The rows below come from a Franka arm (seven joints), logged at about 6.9 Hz.
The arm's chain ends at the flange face. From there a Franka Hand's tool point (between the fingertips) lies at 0.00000 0.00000 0.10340 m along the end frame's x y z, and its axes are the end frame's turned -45 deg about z.
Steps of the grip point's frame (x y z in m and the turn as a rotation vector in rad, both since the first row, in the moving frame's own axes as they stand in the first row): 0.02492 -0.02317 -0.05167 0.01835 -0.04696 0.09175; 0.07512 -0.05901 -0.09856 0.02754 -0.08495 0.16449; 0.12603 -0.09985 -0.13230 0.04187 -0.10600 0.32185; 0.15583 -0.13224 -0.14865 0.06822 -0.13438 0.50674; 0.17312 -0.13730 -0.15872 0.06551 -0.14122 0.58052
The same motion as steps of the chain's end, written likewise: 0.00610 -0.03587 -0.05154 -0.02023 -0.04618 0.09175; 0.01991 -0.09834 -0.09815 -0.04060 -0.07954 0.16449; 0.02986 -0.16260 -0.13163 -0.04535 -0.10456 0.32185; 0.03201 -0.20464 -0.14750 -0.04678 -0.14326 0.50674; 0.04111 -0.22045 -0.15750 -0.05354 -0.14618 0.58052
